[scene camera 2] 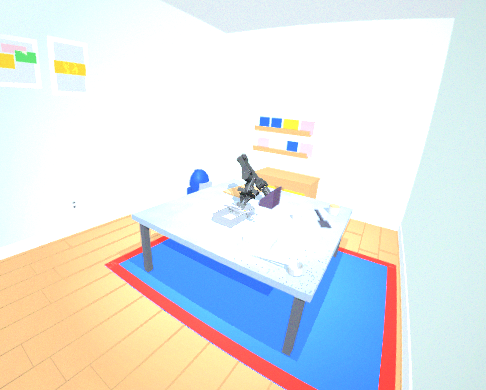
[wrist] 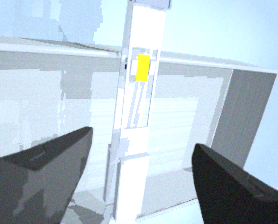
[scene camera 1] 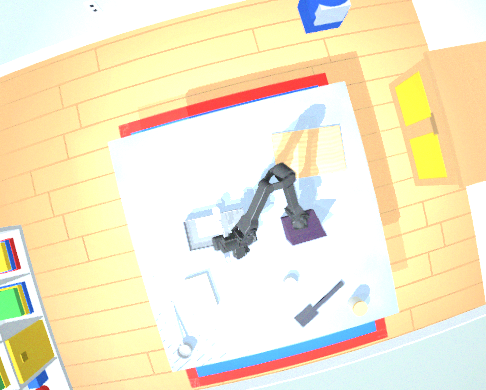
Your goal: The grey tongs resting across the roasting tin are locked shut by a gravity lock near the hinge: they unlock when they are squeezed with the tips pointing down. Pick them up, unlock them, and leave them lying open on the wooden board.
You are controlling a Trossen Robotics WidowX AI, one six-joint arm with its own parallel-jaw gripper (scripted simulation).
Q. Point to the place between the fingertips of my gripper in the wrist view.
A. At 143,143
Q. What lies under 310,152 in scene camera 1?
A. A wooden board.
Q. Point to a roasting tin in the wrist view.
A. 217,102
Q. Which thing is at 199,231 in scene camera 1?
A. A roasting tin.
